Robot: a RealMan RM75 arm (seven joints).
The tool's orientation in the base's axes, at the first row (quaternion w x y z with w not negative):
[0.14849 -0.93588 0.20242 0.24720]
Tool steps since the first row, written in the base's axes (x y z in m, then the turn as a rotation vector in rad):
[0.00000 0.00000 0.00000 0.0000 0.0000 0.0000]
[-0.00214 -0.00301 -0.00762 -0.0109 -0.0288 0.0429]
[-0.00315 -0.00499 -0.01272 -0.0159 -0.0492 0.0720]
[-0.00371 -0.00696 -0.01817 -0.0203 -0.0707 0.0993]
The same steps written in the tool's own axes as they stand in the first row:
[0.00000 0.00000 0.00000 0.0000 0.0000 0.0000]
[0.00320 0.00495 0.00608 -0.0223 0.0225 -0.0423]
[0.00567 0.00805 0.00999 -0.0353 0.0374 -0.0722]
[0.00867 0.01099 0.01401 -0.0465 0.0533 -0.1013]

